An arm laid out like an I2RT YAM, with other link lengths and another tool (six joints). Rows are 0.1 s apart.
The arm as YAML. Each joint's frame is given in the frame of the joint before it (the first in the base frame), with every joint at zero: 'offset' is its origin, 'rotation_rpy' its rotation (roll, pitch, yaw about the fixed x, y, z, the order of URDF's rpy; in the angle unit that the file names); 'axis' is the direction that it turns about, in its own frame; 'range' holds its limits. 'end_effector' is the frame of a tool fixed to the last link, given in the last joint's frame.
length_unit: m
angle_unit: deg
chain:
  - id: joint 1
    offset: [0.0, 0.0, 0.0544]
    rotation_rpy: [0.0, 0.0, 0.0]
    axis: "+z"
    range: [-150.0, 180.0]
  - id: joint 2
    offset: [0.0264, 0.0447, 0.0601]
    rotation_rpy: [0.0, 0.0, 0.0]
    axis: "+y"
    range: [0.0, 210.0]
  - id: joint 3
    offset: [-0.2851, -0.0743, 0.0]
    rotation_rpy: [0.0, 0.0, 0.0]
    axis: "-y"
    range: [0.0, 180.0]
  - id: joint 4
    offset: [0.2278, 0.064, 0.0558]
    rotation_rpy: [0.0, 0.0, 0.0]
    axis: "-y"
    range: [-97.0, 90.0]
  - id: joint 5
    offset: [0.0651, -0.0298, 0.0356]
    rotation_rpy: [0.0, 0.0, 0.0]
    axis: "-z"
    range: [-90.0, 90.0]
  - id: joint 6
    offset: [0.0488, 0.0, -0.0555]
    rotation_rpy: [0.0, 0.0, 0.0]
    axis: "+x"
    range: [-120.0, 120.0]
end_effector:
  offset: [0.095, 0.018, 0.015]
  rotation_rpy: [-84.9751, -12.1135, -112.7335]
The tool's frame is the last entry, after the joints.
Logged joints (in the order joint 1, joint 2, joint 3, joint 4, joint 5, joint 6), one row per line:
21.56 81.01 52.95 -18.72 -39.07 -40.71
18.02 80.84 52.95 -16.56 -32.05 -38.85
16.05 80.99 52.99 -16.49 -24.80 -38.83
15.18 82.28 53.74 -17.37 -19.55 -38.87
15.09 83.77 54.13 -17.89 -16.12 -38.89
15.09 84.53 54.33 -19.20 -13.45 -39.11
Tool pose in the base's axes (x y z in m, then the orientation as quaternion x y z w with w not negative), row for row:
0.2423 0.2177 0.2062 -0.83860 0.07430 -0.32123 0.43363
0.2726 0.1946 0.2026 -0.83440 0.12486 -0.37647 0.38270
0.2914 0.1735 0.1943 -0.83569 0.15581 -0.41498 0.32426
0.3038 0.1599 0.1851 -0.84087 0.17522 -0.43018 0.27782
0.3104 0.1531 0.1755 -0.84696 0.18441 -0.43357 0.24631
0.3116 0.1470 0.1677 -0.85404 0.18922 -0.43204 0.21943
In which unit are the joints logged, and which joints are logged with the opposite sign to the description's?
The joints are logged in degrees. Opposite sign: none.
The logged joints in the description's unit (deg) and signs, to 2 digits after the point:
21.56 81.01 52.95 -18.72 -39.07 -40.71
18.02 80.84 52.95 -16.56 -32.05 -38.85
16.05 80.99 52.99 -16.49 -24.80 -38.83
15.18 82.28 53.74 -17.37 -19.55 -38.87
15.09 83.77 54.13 -17.89 -16.12 -38.89
15.09 84.53 54.33 -19.20 -13.45 -39.11

